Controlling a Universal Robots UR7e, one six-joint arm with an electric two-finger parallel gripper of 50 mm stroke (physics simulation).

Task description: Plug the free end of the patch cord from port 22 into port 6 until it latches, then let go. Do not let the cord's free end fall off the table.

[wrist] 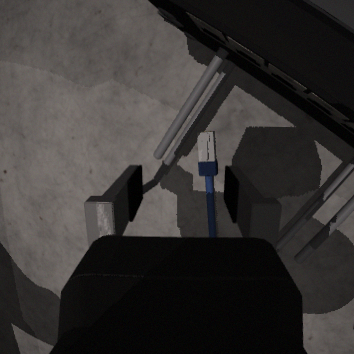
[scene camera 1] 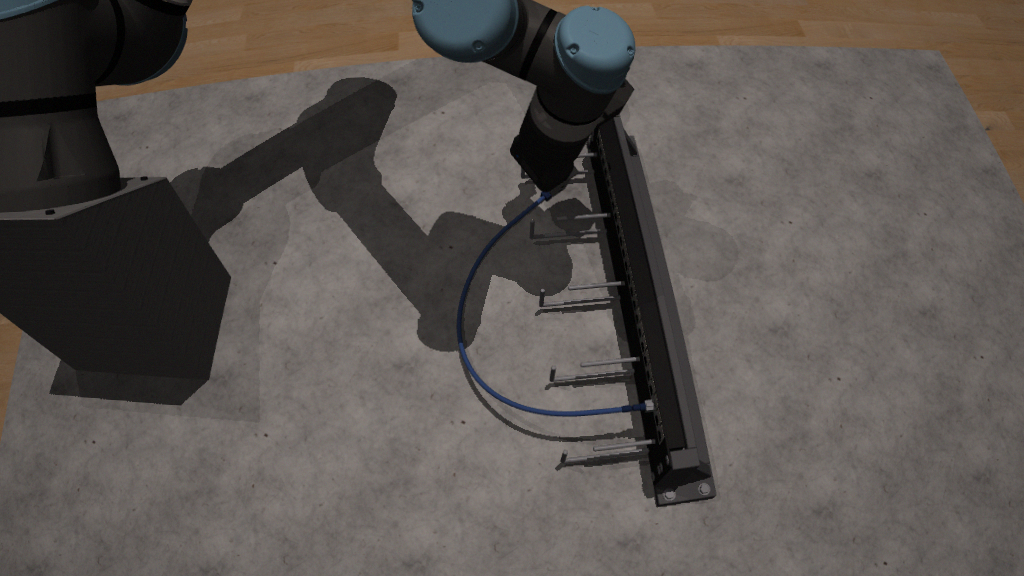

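Where they show: gripper, fingertip midpoint: (wrist: pixel 182 182) (scene camera 1: pixel 543 174); arm's base at its link origin: (scene camera 1: pixel 48 196).
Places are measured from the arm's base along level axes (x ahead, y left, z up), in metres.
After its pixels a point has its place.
Observation:
The blue patch cord (scene camera 1: pixel 461 308) @(x 0.405, y 0.014, z -0.294 m) (wrist: pixel 210 205) @(x 0.500, y 0.169, z -0.296 m) curves from its end plugged into the black patch panel (scene camera 1: pixel 648 286) @(x 0.623, y -0.008, z -0.203 m) (wrist: pixel 285 40) @(x 0.599, y 0.195, z -0.203 m), near the panel's lower end in the scene view. Its free end, a clear plug (wrist: pixel 206 147) @(x 0.533, y 0.199, z -0.292 m) with a blue boot (scene camera 1: pixel 546 195) @(x 0.520, y 0.186, z -0.295 m) (wrist: pixel 208 168) @(x 0.522, y 0.188, z -0.294 m), lies below the gripper. My gripper (scene camera 1: pixel 547 179) @(x 0.515, y 0.194, z -0.257 m) (wrist: pixel 182 182) @(x 0.515, y 0.194, z -0.257 m) is open. In the wrist view the boot and plug show just ahead of the fingertips, and the cord runs back between the fingers, nearer the right finger. The port numbers, port 6 among them, cannot be read.
Thin grey cable-guide rods stick out from the panel's front, one (wrist: pixel 190 105) @(x 0.556, y 0.216, z -0.246 m) just left of the plug in the wrist view and another (wrist: pixel 320 207) @(x 0.554, y 0.116, z -0.284 m) to the right. In the scene view, more rods (scene camera 1: pixel 595 286) @(x 0.568, y 0.016, z -0.247 m) stand along the panel. The arm's base stands at the left.

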